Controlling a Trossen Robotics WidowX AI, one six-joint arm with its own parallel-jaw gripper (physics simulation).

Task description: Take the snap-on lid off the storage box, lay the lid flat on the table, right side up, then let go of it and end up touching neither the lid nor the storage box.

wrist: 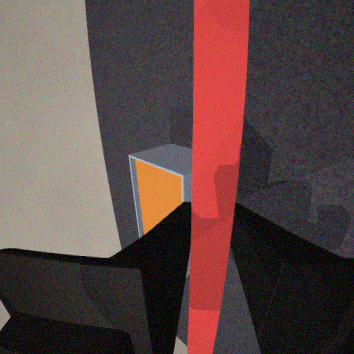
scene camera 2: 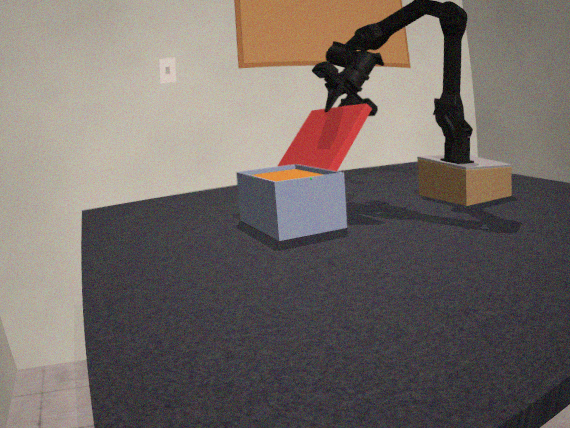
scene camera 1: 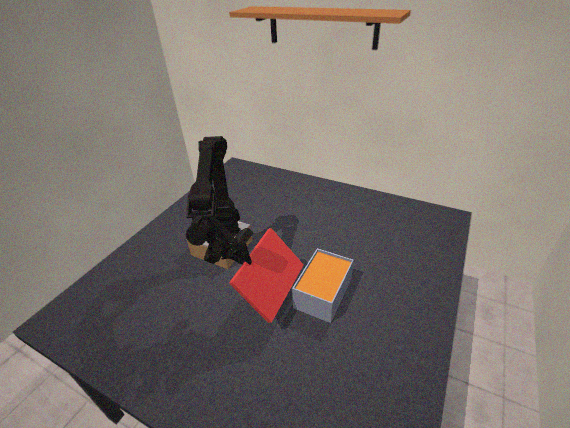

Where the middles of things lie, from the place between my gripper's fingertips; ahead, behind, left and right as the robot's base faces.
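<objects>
The red lid (scene camera 2: 323, 141) sits 5 cm ahead of my hand, 4 cm to the left of it and 6 cm below it.
</objects>
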